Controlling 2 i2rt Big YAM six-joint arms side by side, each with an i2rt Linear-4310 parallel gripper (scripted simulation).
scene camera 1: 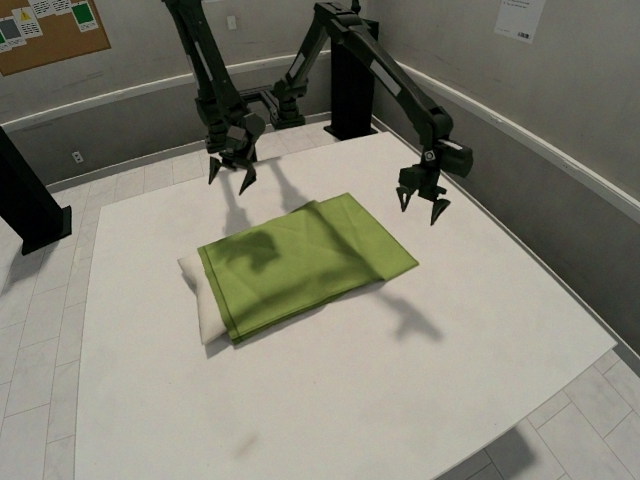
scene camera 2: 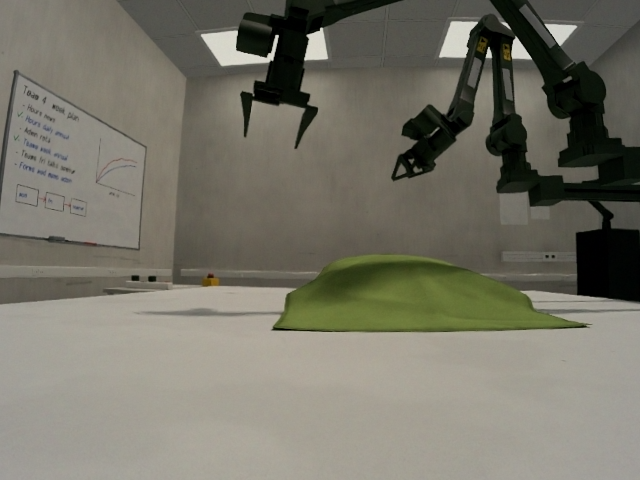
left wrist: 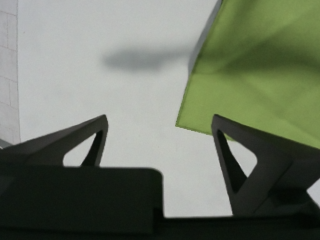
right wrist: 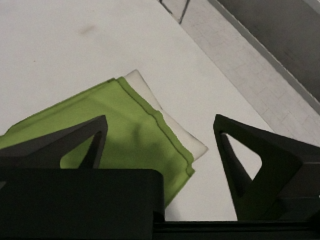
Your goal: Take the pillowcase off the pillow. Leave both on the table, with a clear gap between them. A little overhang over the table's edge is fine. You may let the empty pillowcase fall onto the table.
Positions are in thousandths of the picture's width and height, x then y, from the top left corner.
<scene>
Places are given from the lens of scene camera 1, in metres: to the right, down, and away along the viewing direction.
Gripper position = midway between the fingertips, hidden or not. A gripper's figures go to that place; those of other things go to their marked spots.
my left gripper (scene camera 1: 652, 455): 0.27, -0.06, 0.83
my right gripper (scene camera 1: 351, 395): -0.28, -0.14, 0.86
pillow (scene camera 1: 330, 678): -0.33, 0.26, 0.88
</scene>
